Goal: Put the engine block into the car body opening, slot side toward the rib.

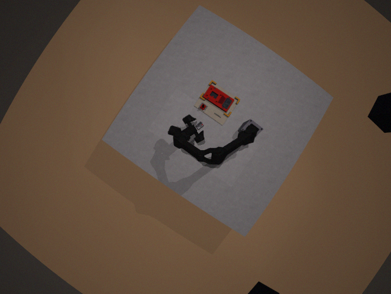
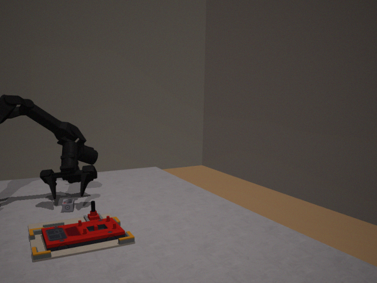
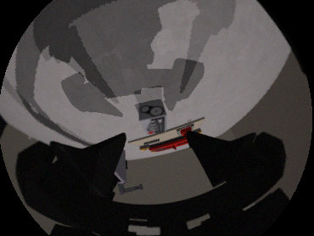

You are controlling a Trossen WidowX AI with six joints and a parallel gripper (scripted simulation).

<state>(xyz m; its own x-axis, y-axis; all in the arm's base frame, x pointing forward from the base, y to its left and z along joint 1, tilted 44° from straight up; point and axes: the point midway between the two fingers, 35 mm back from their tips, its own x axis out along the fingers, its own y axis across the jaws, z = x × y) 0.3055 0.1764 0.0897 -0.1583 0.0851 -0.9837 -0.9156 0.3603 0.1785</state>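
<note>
Right now the grey engine block is 3 cm below my gripper tip.
</note>
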